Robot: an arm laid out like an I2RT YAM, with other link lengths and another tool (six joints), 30 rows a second.
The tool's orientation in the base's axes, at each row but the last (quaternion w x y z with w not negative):
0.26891 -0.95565 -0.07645 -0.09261
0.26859 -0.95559 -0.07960 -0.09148
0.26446 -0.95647 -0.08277 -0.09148
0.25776 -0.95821 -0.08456 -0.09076
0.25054 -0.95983 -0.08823 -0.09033
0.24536 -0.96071 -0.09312 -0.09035
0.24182 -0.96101 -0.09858 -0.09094
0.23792 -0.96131 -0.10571 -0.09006
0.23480 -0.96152 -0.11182 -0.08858
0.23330 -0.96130 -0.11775 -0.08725
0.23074 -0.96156 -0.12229 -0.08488
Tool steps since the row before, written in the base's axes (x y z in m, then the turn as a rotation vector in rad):
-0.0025 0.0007 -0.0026 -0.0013 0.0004 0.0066
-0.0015 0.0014 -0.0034 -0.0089 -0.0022 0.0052
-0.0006 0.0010 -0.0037 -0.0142 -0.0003 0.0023
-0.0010 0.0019 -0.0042 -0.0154 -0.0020 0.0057
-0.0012 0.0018 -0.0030 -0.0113 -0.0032 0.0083
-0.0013 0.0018 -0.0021 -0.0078 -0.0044 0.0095
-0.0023 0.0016 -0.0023 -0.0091 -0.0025 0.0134
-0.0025 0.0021 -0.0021 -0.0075 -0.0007 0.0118
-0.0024 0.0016 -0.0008 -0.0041 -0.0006 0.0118
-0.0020 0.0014 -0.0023 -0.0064 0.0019 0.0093
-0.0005 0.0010 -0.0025 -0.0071 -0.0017 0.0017
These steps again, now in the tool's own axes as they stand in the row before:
-0.0029 0.0002 0.0022 0.0002 -0.0039 -0.0055
-0.0021 0.0002 0.0034 -0.0077 -0.0025 -0.0067
-0.0013 0.0008 0.0036 -0.0133 -0.0038 -0.0040
-0.0017 0.0002 0.0044 -0.0139 -0.0042 -0.0079
-0.0016 -0.0004 0.0033 -0.0095 -0.0035 -0.0102
-0.0015 -0.0009 0.0025 -0.0060 -0.0023 -0.0113
-0.0025 -0.0009 0.0025 -0.0062 -0.0060 -0.0140
-0.0025 -0.0015 0.0025 -0.0047 -0.0064 -0.0115
-0.0022 -0.0017 0.0012 -0.0014 -0.0056 -0.0111
-0.0022 -0.0008 0.0024 -0.0037 -0.0073 -0.0080
-0.0008 0.0001 0.0026 -0.0067 -0.0012 -0.0030

